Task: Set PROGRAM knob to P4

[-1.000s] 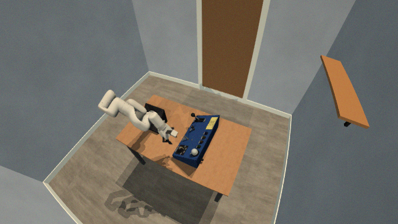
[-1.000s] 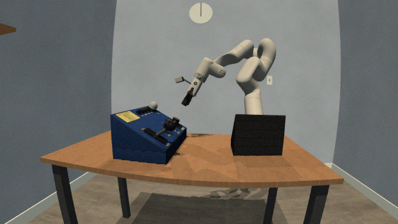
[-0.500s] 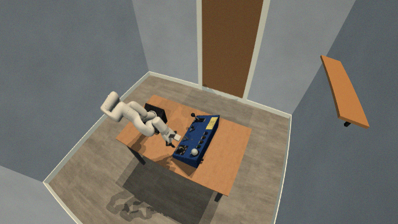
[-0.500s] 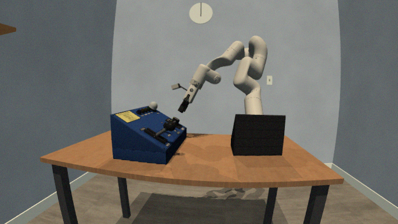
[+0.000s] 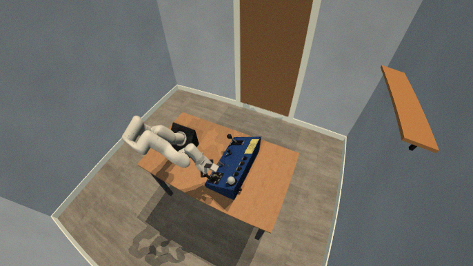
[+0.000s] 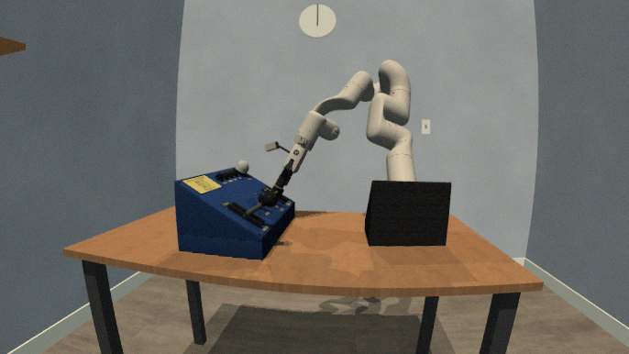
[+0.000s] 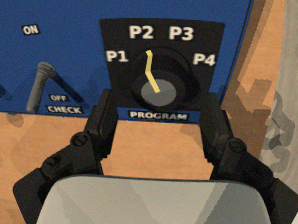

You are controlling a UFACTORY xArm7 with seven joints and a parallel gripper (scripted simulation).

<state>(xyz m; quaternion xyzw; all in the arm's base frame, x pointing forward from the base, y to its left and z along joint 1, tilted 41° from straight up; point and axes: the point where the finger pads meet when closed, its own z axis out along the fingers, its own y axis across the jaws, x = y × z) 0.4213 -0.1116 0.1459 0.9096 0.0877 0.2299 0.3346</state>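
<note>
Now: hand 120 mm to the right of the check toggle, 40 mm above it and 20 mm short of it. Round my hand: mode knob (240 mm to the left, 30 mm below, 20 mm ahead); black lever (360 mm to the left, 20 mm below, 10 mm behind); blue console (180 mm to the left, 50 mm below, 50 mm ahead).
</note>
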